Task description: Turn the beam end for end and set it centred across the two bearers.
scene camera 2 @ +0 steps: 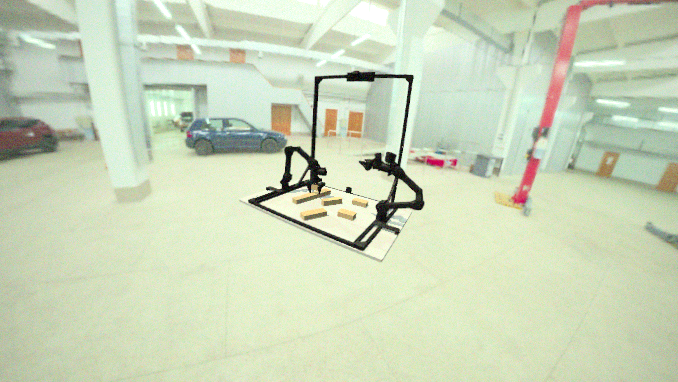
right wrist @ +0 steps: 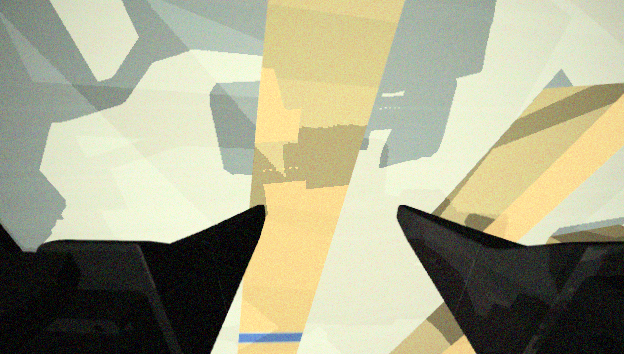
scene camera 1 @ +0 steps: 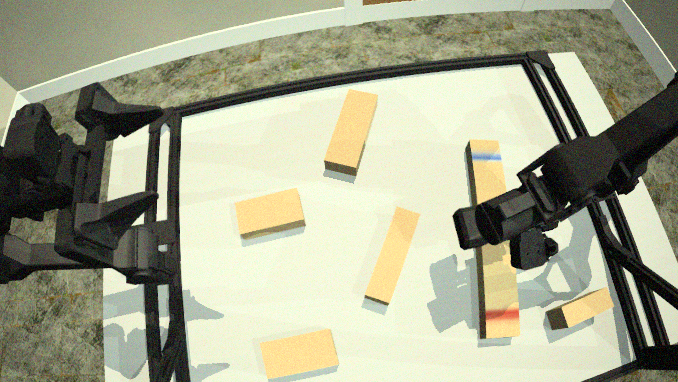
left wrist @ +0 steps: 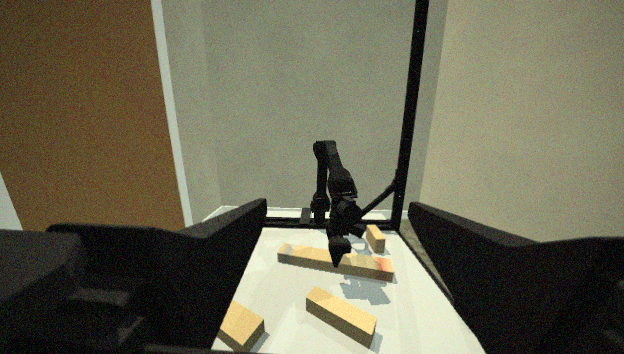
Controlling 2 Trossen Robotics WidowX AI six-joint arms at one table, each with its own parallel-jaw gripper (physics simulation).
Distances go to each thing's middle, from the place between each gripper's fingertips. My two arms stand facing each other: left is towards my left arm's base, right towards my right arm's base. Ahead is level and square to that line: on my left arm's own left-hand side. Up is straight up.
Labels:
Now: right hand 2 cm to the left of the long beam (scene camera 1: 497, 284) and 2 cm above it.
The long beam lies 430 mm to the right of my left hand, 390 mm below it and 50 mm behind it.

